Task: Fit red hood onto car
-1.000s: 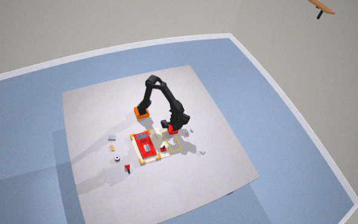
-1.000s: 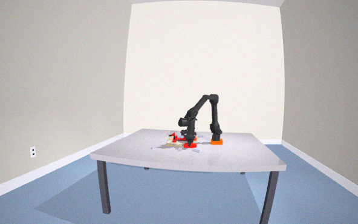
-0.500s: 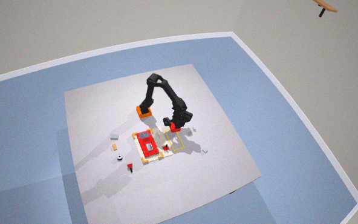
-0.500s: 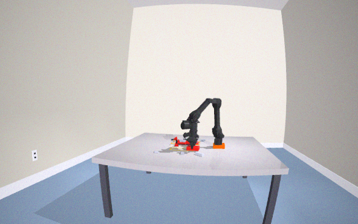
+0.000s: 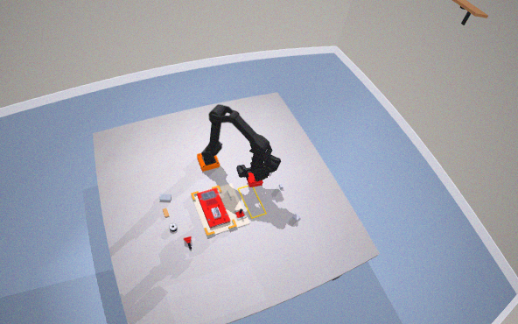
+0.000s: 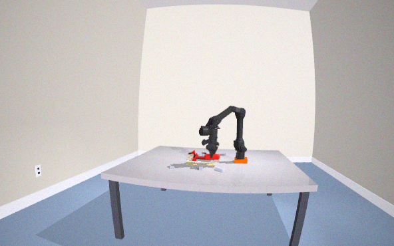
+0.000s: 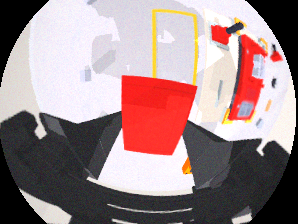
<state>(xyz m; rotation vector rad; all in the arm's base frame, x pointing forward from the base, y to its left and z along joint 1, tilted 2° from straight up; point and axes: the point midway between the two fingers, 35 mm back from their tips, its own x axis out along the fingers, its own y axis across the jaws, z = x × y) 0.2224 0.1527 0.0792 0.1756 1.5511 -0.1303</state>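
Right now the cream jig board is 230 mm to the right of my gripper tip, 70 mm ahead of it and 50 mm below it. Round my gripper tip: wheel (480 mm to the right, 70 mm ahead, 60 mm below); then red hood (10 mm above); then black stem (140 mm to the right, 140 mm ahead, 30 mm below).
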